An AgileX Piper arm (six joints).
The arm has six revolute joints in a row. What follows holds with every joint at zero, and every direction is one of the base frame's.
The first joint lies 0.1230 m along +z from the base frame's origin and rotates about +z.
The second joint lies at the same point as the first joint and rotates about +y.
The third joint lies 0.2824 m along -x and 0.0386 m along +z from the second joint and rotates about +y.
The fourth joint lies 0.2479 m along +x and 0.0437 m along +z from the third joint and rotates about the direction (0.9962, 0, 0.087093).
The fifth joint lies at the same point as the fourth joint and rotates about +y.
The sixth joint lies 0.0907 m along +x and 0.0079 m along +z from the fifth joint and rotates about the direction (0.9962, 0, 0.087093).
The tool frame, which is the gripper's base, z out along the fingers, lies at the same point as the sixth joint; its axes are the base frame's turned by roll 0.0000, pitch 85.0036 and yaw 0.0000 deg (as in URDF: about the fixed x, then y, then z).
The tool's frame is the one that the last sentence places.
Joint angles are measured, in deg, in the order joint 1, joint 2, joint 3, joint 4, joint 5, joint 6. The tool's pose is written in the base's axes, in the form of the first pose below.
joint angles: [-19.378 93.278 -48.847 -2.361 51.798 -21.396]
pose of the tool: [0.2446 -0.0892 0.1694], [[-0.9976 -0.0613 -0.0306], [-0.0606 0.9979 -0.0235], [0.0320 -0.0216 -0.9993]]
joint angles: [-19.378 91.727 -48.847 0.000 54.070 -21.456]
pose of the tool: [0.2409 -0.0847 0.1765], [[-0.9988 -0.0361 -0.0322], [-0.0364 0.9993 0.0113], [0.0317 0.0125 -0.9994]]
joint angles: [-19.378 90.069 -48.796 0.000 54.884 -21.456]
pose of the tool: [0.2379 -0.0837 0.1836], [[-0.9992 -0.0362 -0.0191], [-0.0363 0.9993 0.0067], [0.0189 0.0074 -0.9998]]
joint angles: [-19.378 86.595 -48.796 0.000 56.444 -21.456]
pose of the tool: [0.2317 -0.0815 0.1988], [[-0.9993 -0.0362 0.0124], [-0.0363 0.9993 -0.0044], [-0.0122 -0.0048 -0.9999]]
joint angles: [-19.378 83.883 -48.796 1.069 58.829 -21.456]
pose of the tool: [0.2250 -0.0776 0.2102], [[-0.9994 -0.0269 0.0232], [-0.0267 0.9996 0.0088], [-0.0234 0.0082 -0.9997]]
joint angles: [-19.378 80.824 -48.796 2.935 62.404 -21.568]
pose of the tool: [0.2158 -0.0715 0.2226], [[-0.9996 -0.0152 0.0248], [-0.0142 0.9991 0.0394], [-0.0254 0.0390 -0.9989]]
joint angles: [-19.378 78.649 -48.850 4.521 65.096 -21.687]
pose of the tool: [0.2091 -0.0666 0.2314], [[-0.9996 -0.0080 0.0265], [-0.0062 0.9978 0.0665], [-0.0270 0.0663 -0.9974]]
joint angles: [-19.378 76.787 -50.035 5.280 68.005 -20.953]
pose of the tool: [0.2050 -0.0639 0.2435], [[-0.9994 0.0055 0.0336], [0.0082 0.9969 0.0786], [-0.0331 0.0789 -0.9963]]
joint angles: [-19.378 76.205 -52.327 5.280 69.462 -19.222]
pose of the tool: [0.2075 -0.0647 0.2554], [[-0.9979 0.0317 0.0571], [0.0358 0.9968 0.0713], [-0.0546 0.0732 -0.9958]]
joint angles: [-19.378 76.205 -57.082 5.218 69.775 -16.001]
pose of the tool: [0.2181 -0.0685 0.2763], [[-0.9882 0.0821 0.1294], [0.0886 0.9951 0.0449], [-0.1251 0.0559 -0.9906]]
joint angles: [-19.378 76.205 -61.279 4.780 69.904 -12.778]
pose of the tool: [0.2260 -0.0719 0.2955], [[-0.9722 0.1325 0.1930], [0.1379 0.9903 0.0151], [-0.1891 0.0413 -0.9811]]
